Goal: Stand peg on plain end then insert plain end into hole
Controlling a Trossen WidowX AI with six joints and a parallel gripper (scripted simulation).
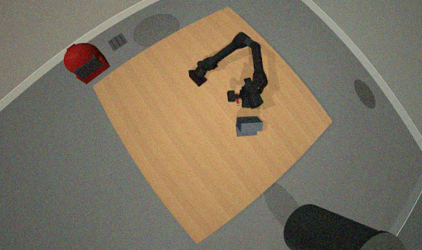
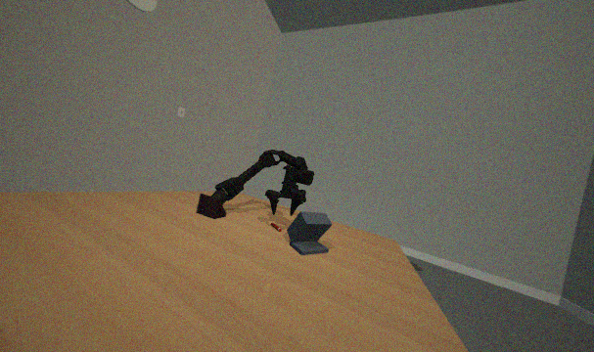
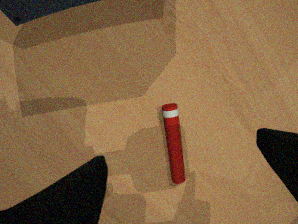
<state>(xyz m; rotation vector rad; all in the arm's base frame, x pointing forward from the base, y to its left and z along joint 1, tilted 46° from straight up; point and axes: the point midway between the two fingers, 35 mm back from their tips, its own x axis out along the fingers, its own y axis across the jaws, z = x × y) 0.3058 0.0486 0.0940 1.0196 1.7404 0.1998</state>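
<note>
My gripper tip is 70 mm above the red peg, 10 mm to the right of it and 10 mm past it. The rest, counted from my gripper tip: blue-grey sloped panel 140 mm ahead, 50 mm to the right.
</note>
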